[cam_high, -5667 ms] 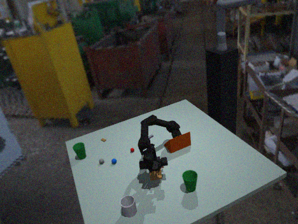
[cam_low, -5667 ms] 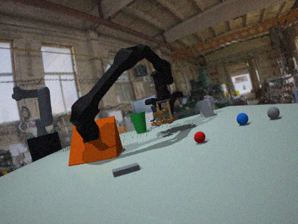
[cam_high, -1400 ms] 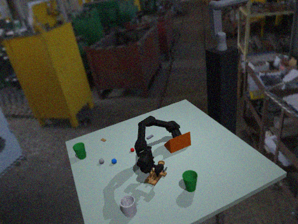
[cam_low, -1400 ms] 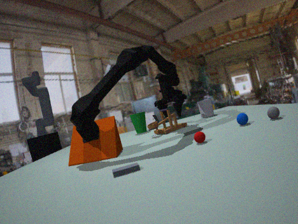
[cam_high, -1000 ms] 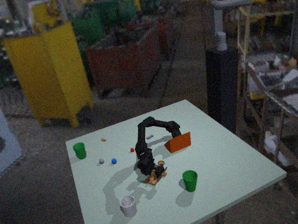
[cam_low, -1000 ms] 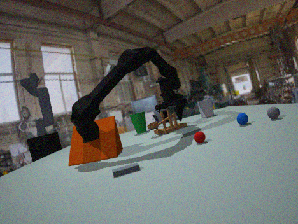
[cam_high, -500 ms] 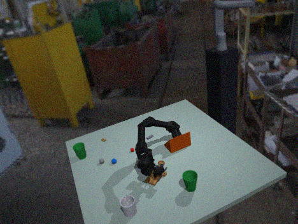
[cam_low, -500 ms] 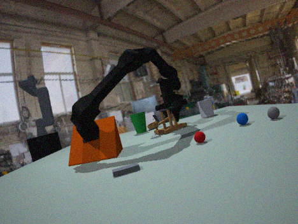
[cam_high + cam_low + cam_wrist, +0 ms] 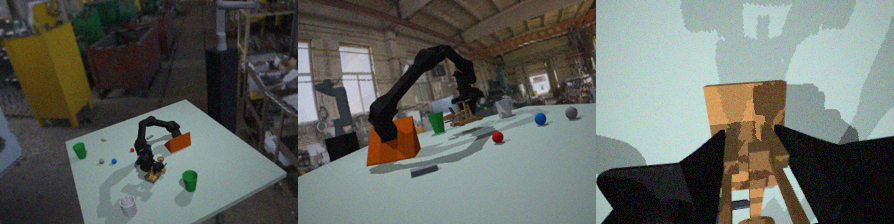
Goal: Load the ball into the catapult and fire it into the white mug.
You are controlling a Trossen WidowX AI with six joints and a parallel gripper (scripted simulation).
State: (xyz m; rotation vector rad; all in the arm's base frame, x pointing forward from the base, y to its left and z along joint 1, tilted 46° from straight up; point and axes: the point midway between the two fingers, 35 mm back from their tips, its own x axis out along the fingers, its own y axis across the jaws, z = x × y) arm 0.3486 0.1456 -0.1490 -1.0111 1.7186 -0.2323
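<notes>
Right now my gripper tip is 380 mm to the left of the red ball, 50 mm above it and 10 mm past it. The rest, counted from my gripper tip: wooden catapult (60 mm behind, 30 mm to the right, 20 mm above); white mug (240 mm ahead, 150 mm to the left, 40 mm below); blue ball (340 mm to the right, 170 mm ahead, 50 mm below).
</notes>
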